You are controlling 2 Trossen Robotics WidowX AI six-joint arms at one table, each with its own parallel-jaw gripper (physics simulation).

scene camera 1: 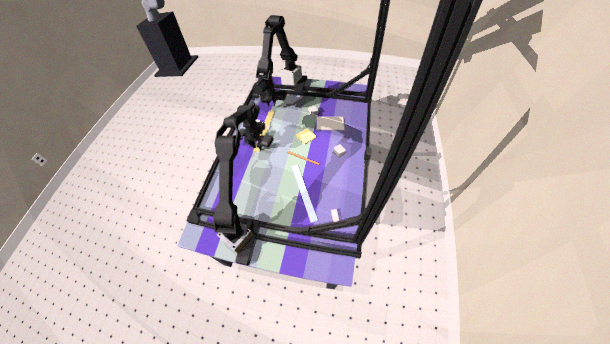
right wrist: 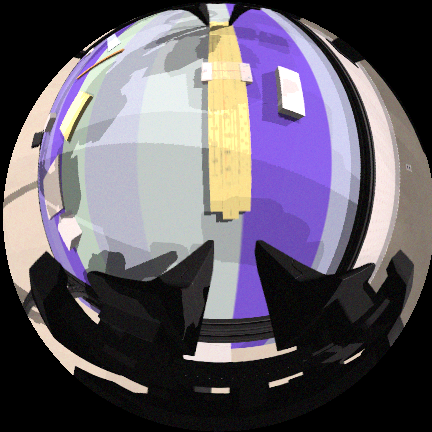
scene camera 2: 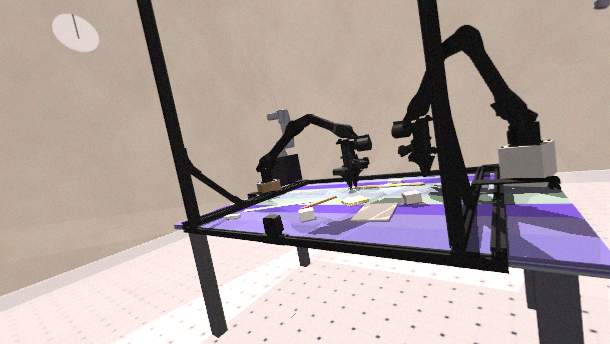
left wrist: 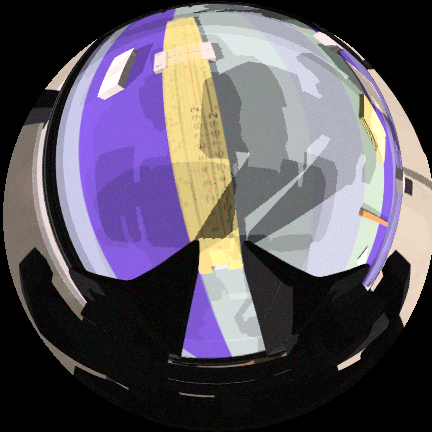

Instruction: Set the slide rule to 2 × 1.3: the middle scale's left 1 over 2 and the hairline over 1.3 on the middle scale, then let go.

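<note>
The yellow slide rule [scene camera 1: 269,120] [left wrist: 180,125] [right wrist: 230,130] lies flat on the striped table. Its clear cursor [left wrist: 184,56] [right wrist: 226,72] sits across it; the hairline's exact reading is too small to tell. At the rule's end nearest the right gripper, the middle scale [right wrist: 231,215] sticks out slightly; at the other end a small notch shows. My left gripper [scene camera 2: 353,187] [left wrist: 220,246] [right wrist: 218,24] is open above the notched end, its fingertips on either side of the rule in the left wrist view. My right gripper [scene camera 2: 426,174] [right wrist: 234,245] is open, above and beyond the other end, holding nothing.
A white block [left wrist: 117,74] [right wrist: 290,92] lies beside the rule. A yellow pad [scene camera 1: 306,135] [scene camera 2: 355,200], an orange stick [scene camera 1: 303,158] [scene camera 2: 320,202], a long white strip [scene camera 1: 305,193], a beige panel [scene camera 1: 330,123] [scene camera 2: 375,212] and small pale blocks lie farther off. Black frame bars edge the table.
</note>
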